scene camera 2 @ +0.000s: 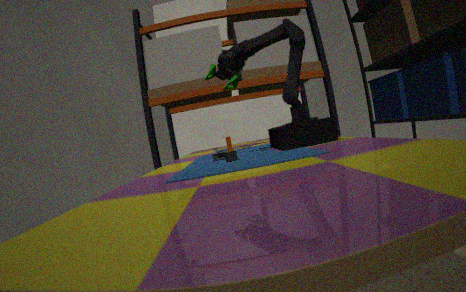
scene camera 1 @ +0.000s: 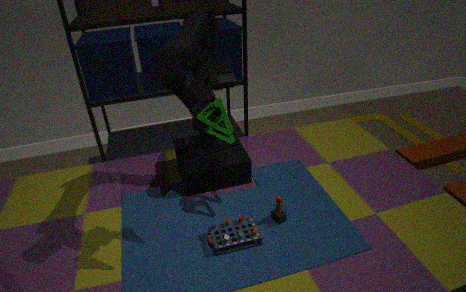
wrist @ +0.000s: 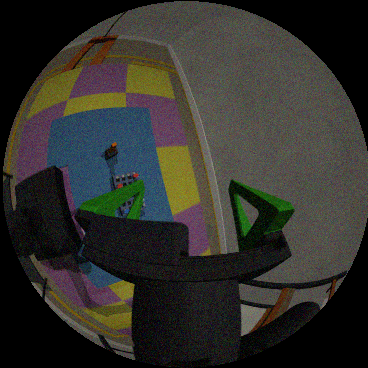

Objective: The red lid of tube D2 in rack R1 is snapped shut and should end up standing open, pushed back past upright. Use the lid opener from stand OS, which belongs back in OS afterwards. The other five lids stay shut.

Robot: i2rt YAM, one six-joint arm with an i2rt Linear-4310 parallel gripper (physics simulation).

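Pixels of known places: gripper, fingertip midpoint: (scene camera 2: 214,84) (scene camera 1: 232,138) (wrist: 186,183); arm's base, origin of the base link: (scene camera 2: 300,123) (scene camera 1: 210,147) (wrist: 34,218).
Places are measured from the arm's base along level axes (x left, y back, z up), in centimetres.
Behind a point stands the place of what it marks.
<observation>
My gripper (scene camera 1: 221,122) (scene camera 2: 218,83) @[z 22.7, x -4.1, y -33.1 cm] (wrist: 186,183) @[z 22.7, x -4.1, y -33.1 cm] is open and empty, with green fingers wide apart, high above the table. Rack R1 (scene camera 1: 238,246) @[z -8.0, x -5.5, y -38.0 cm] (scene camera 2: 217,155) @[z -6.9, x 0.0, y -37.3 cm] is a grey grid block on the blue mat; a finger partly hides it in the wrist view. It holds tubes with small lids: red ones (scene camera 1: 228,220) @[z -4.0, x -5.7, y -31.6 cm] (scene camera 1: 241,218) @[z -4.1, x -2.1, y -32.3 cm] (scene camera 1: 255,231) @[z -4.0, x -0.7, y -38.3 cm], a white one (scene camera 1: 226,237) @[z -3.9, x -8.5, y -37.1 cm], a green one (scene camera 1: 241,234) @[z -4.0, x -4.5, y -37.7 cm] and an orange one (scene camera 1: 210,239) @[z -6.5, x -12.0, y -33.9 cm]. Which is D2, and how far each lid is shut, is too small to tell. The orange lid opener (scene camera 1: 279,204) @[z -2.3, x 9.2, y -33.3 cm] (scene camera 2: 229,143) @[z -2.6, x 9.9, y -32.6 cm] (wrist: 114,145) @[z -0.5, x 9.0, y -32.9 cm] stands upright in dark stand OS (scene camera 1: 278,217) @[z -5.9, x 8.3, y -34.6 cm] (scene camera 2: 230,157) @[z -7.4, x 10.9, y -33.3 cm] (wrist: 110,152).
The blue mat (scene camera 1: 160,260) @[z -8.8, x -26.0, y -33.5 cm] (scene camera 2: 195,172) @[z -8.8, x 20.1, y -45.1 cm] (wrist: 75,135) @[z -8.8, x 20.0, y -20.6 cm] lies on a purple and yellow checked surface. The arm's black base (scene camera 1: 215,167) @[z -0.3, x -2.2, y -11.5 cm] (scene camera 2: 302,134) @[z -4.3, x 10.7, y -5.2 cm] stands at the mat's edge behind the rack. Shelf units stand beyond, with blue bins (scene camera 1: 107,65). Orange beams (scene camera 1: 435,150) lie at the right.
</observation>
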